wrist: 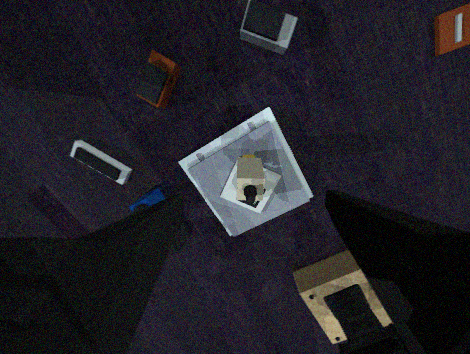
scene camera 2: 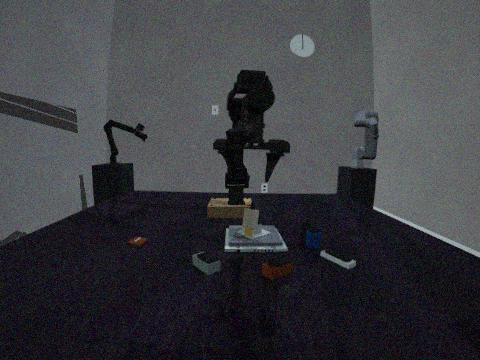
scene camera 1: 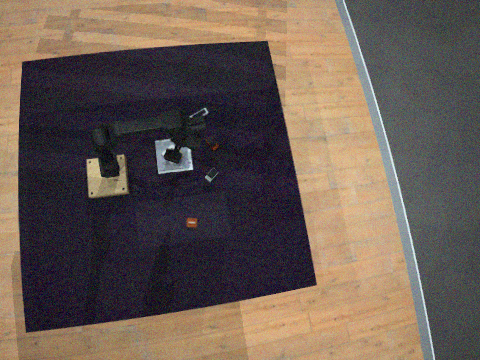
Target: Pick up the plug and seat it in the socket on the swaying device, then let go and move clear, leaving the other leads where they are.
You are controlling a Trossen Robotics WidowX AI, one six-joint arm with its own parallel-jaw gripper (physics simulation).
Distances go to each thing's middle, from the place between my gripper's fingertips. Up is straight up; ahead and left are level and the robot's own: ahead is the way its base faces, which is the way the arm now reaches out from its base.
Right now the device (scene camera 2: 264,235) is 50 mm behind my hand, 20 mm to the left of it and 140 mm below it. Round my hand: orange-and-black block (wrist: 160,74) 140 mm ahead, 50 mm to the left, 160 mm below.
